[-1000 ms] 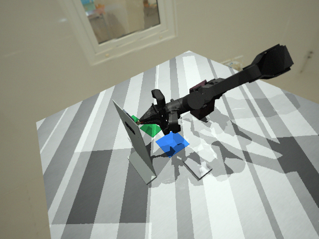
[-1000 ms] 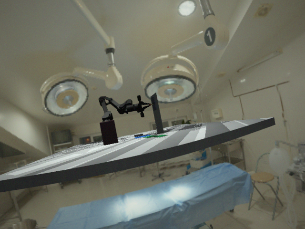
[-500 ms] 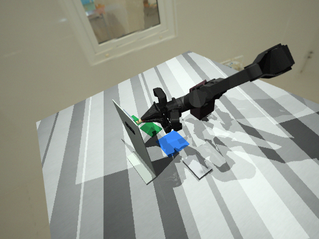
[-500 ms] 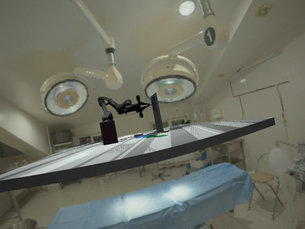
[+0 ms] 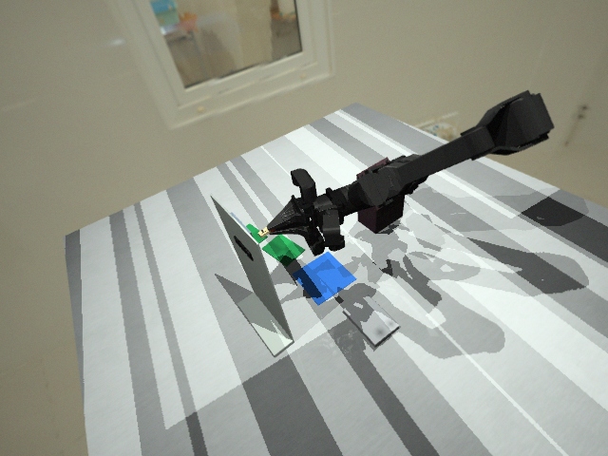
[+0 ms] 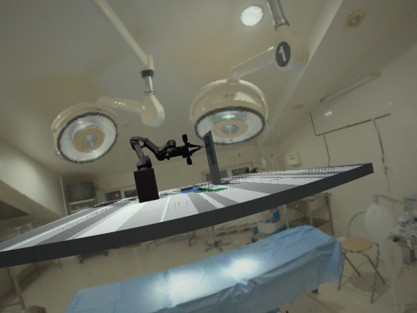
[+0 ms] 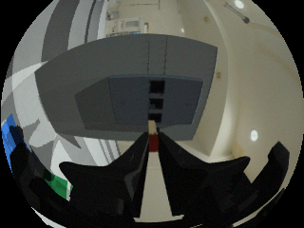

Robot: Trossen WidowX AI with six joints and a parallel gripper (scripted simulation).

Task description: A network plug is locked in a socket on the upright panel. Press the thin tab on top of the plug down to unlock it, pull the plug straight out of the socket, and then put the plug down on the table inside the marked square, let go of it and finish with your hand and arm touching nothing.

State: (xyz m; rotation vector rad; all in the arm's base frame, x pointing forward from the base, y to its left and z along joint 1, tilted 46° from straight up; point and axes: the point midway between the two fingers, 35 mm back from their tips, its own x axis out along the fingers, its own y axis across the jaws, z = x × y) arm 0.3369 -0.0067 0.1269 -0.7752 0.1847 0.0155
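Right now my gripper tip is 25 cm above the blue square, 11 cm past it and 1 cm to the left of it. Also, from my gripper tip: flat grey plate: 24 cm below, 15 cm to the left, 12 cm behind; then grey upright panel: 10 cm below, 6 cm ahead, 2 cm to the left; then network plug: right at my gripper tip.
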